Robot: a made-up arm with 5 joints.
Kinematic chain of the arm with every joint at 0, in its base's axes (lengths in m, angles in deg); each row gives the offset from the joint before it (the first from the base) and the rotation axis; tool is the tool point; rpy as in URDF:
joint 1: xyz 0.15 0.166 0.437 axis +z
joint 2: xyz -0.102 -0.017 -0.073 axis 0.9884 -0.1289 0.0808
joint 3: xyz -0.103 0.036 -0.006 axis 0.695 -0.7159 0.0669
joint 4: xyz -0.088 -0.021 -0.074 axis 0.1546 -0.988 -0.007
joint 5: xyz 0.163 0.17 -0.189 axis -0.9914 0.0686 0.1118
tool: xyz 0.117 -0.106 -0.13 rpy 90 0 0
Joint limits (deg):
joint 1: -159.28..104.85
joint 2: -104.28..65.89
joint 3: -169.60..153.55
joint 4: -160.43..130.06
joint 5: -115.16..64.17
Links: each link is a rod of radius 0.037 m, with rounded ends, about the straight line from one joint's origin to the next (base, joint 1, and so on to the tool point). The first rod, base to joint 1, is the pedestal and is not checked.
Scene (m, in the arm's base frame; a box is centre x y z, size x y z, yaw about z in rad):
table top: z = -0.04
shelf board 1: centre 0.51 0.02 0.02 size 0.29 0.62 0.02 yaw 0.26
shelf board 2: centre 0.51 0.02 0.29 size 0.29 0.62 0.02 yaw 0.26
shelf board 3: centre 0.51 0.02 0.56 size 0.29 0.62 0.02 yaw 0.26
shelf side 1: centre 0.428 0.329 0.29 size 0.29 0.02 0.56 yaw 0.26
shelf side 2: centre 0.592 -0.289 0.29 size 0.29 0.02 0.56 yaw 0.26
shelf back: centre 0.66 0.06 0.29 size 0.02 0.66 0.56 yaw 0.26
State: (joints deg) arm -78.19 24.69 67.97 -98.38 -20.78
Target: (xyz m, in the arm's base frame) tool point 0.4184 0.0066 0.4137
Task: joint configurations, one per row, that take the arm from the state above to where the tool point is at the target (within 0.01 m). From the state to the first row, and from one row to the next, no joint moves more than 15 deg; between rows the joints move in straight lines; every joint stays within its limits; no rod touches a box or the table.
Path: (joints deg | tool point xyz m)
1: -66.06 34.99 73.86 -86.09 -15.09 | 0.5836 0.5832 0.2435
2: -53.92 45.29 79.75 -73.81 -9.39 | 0.5311 0.5808 0.4442
3: -41.79 55.59 85.63 -61.52 -3.70 | 0.4199 0.5289 0.6306
4: -29.66 65.89 91.52 -49.23 2.00 | 0.2907 0.4054 0.7600
5: -18.26 65.28 92.03 -34.43 10.31 | 0.2503 0.3102 0.7498
6: -6.86 64.67 92.54 -19.63 18.63 | 0.2286 0.2149 0.7151
7: 4.54 64.06 93.06 -4.84 26.95 | 0.2225 0.1279 0.6587
8: 15.94 63.45 93.57 9.96 35.27 | 0.2262 0.0552 0.5853
9: 27.34 62.84 94.08 24.76 43.58 | 0.2324 -0.0011 0.5012
10: 38.74 62.23 94.59 39.56 51.90 | 0.2341 -0.0424 0.4137
11: 51.14 63.45 102.74 38.41 41.98 | 0.2953 -0.0340 0.4173
12: 63.53 64.67 110.88 37.26 32.05 | 0.3569 -0.0180 0.4183
13: 75.93 65.89 119.03 36.10 22.12 | 0.4184 0.0066 0.4137

